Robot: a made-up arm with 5 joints.
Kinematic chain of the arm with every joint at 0, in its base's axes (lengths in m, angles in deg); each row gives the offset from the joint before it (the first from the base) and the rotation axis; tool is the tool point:
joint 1: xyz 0 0 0.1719 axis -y
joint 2: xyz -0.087 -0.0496 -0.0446 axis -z
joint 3: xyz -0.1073 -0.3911 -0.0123 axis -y
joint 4: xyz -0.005 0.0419 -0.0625 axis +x
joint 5: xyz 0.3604 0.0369 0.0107 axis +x
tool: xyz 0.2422 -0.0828 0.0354
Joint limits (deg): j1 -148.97..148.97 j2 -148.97..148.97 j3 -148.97..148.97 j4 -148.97..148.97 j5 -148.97..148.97
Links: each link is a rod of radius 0.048 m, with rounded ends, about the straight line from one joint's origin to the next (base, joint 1, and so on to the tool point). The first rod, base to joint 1, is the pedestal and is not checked.
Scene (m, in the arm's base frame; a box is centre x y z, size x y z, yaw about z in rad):
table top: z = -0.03
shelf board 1: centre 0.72 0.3 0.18 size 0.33 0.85 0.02 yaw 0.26
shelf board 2: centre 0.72 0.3 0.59 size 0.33 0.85 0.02 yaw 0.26
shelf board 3: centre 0.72 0.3 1 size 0.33 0.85 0.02 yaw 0.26
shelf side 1: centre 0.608 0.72 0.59 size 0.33 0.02 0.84 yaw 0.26
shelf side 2: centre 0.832 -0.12 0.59 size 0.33 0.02 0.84 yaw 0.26
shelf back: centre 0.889 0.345 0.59 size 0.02 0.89 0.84 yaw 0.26
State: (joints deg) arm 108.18 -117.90 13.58 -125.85 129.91
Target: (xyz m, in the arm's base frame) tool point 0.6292 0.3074 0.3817
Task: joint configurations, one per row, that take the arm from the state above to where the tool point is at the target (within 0.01 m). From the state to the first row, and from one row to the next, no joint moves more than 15 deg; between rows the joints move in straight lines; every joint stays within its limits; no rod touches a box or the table.
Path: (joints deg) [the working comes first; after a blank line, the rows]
Joints at the target: 91.53 -131.49 -61.29 -117.64 148.01
Straight joint move there: clear.

1: 105.41 -120.16 1.10 -124.48 132.93
2: 102.63 -122.43 -11.38 -123.11 135.94
3: 99.86 -124.69 -23.86 -121.74 138.96
4: 97.08 -126.96 -36.33 -120.38 141.98
5: 94.31 -129.22 -48.81 -119.01 144.99
6: 91.53 -131.49 -61.29 -117.64 148.01

